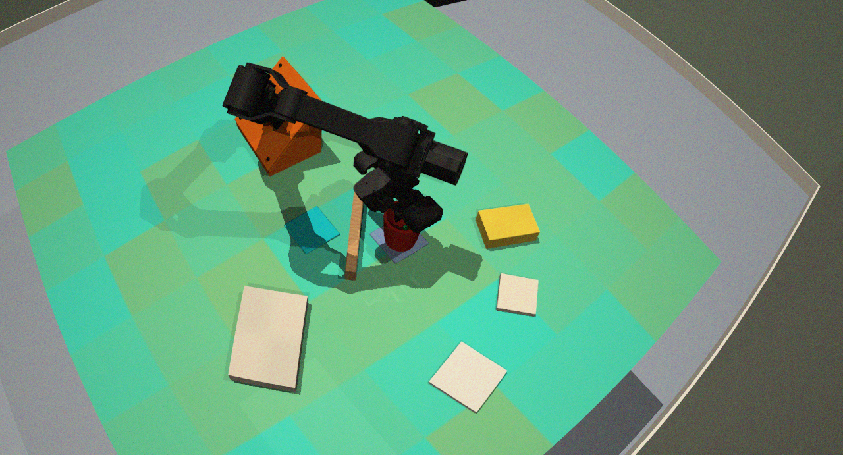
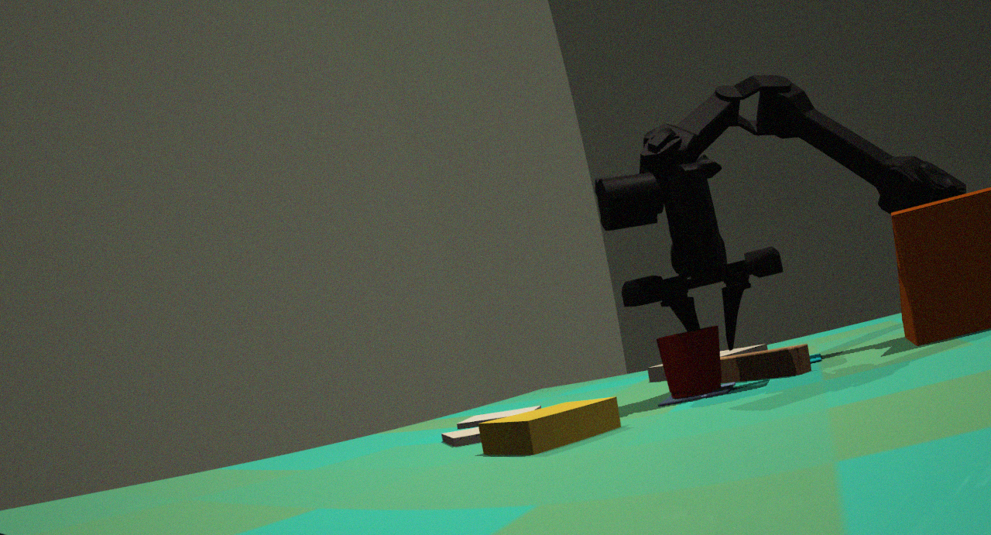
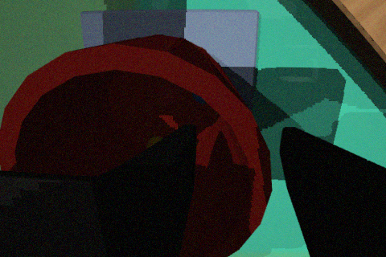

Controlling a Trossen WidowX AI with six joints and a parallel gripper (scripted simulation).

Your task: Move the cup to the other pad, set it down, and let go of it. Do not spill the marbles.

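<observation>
The grey-blue pad lies 3 cm ahead of my gripper tip and 5 cm below it. The rest, counted from my gripper tip: teal pad: 7 cm behind, 13 cm to the right, 5 cm below; red cup: 3 cm ahead; wooden bar: 2 cm behind, 7 cm to the right, 4 cm below.
</observation>
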